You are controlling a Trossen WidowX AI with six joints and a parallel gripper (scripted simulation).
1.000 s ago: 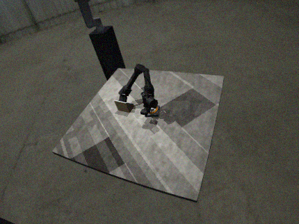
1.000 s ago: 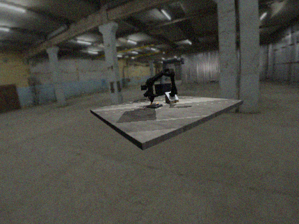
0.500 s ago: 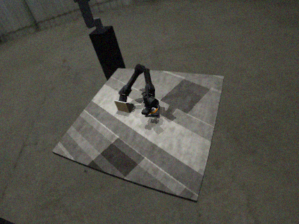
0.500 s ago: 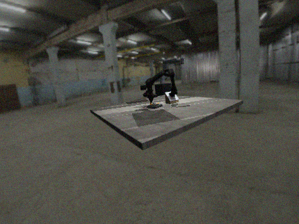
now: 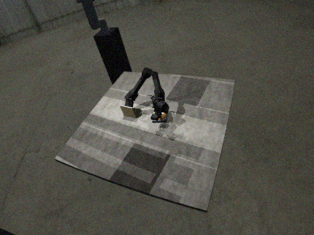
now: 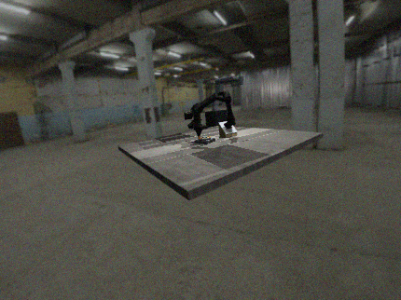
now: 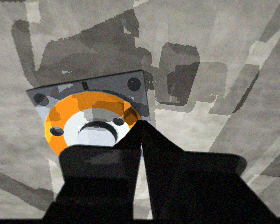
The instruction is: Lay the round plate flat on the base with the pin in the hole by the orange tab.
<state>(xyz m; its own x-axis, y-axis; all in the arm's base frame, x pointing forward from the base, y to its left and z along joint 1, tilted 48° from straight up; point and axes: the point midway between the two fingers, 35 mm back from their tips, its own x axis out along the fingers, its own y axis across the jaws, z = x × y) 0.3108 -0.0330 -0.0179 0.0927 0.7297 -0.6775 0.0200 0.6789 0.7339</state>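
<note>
My gripper tip is 3 cm to the right of the round plate and 1 cm past it. Also, from my gripper tip: base 5 cm to the left, 2 cm below, 2 cm behind.
</note>
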